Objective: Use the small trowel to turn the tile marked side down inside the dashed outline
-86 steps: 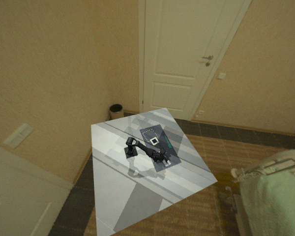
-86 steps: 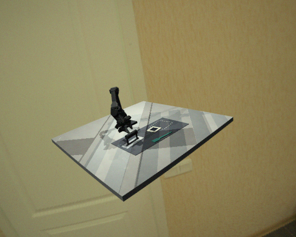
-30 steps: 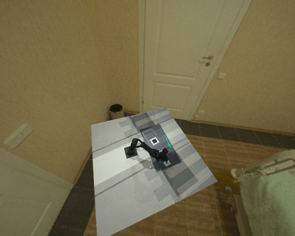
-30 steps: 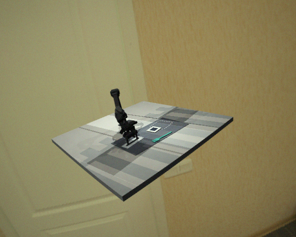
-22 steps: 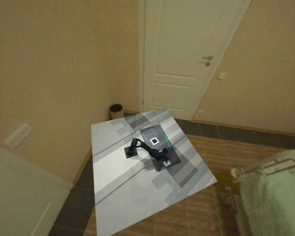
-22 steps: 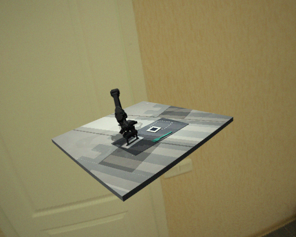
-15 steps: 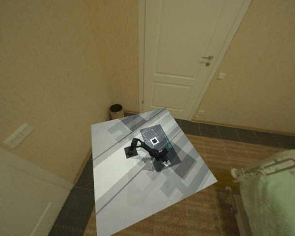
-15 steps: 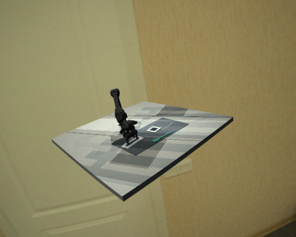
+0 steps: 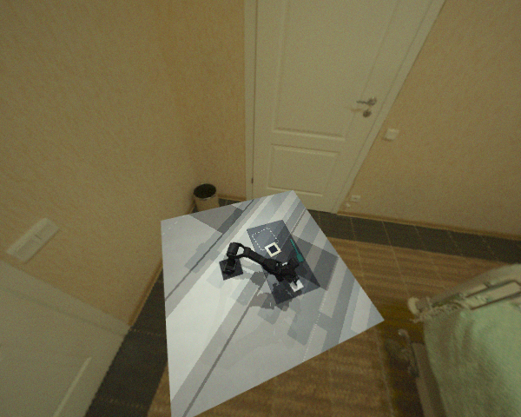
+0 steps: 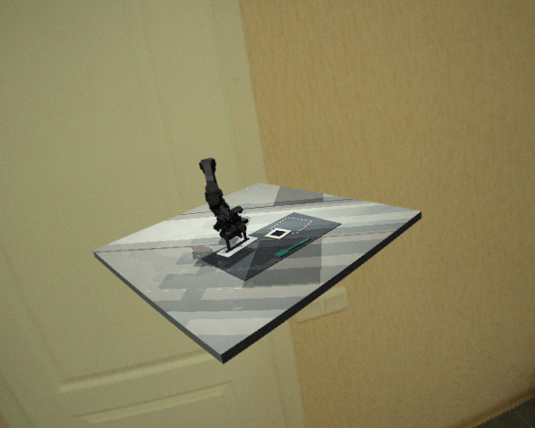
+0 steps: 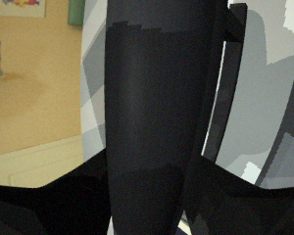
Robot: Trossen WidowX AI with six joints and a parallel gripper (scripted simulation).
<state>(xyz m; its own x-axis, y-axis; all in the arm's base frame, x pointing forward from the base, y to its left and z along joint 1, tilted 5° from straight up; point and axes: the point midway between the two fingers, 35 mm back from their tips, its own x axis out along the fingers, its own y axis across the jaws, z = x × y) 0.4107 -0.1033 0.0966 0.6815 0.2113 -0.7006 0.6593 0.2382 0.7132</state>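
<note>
Now: the dark mat 40 mm behind my gripper tip, 170 mm to the left of it and 120 mm below it. Also, from my gripper tip: tile: 80 mm behind, 230 mm to the left, 100 mm below.
</note>
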